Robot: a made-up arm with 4 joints.
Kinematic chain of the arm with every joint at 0, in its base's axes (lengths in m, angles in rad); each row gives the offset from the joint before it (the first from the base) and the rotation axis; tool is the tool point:
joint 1: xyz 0 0 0.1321 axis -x
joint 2: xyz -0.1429 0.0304 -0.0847 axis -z
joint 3: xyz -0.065 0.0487 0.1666 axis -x
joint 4: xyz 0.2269 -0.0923 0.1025 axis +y
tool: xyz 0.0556 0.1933 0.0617
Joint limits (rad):
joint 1: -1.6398..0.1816
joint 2: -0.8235..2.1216
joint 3: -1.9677..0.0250
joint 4: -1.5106..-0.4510
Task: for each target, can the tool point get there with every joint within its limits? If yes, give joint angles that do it. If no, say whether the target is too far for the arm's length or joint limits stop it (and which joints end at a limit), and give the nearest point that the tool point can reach.
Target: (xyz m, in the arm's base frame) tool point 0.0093 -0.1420 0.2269
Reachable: yes | joints -0.6589 -0.3535 -1.6904 -1.3555
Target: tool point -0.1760 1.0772 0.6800
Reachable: no: too far | nearest point -0.1303 0.3137 0.3404 | short by 0.837 m
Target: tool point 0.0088 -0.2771 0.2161
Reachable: yes | joints -1.2751 0.2753 -0.6761 -0.8246
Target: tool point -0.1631 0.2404 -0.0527
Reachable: no: joint limits stop it (at a limit: joint 1, joint 3) | nearest point -0.1629 -0.0894 -0.0728 | short by 0.330 m
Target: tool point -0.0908 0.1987 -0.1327
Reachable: no: joint limits stop it (at a limit: joint 1, joint 3, joint 4) | nearest point -0.1023 -0.0899 -0.0844 | short by 0.293 m
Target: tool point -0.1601 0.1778 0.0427
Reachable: no: joint limits stop it (at a limit: joint 1, joint 3) | nearest point -0.1679 -0.0963 -0.0360 | short by 0.285 m
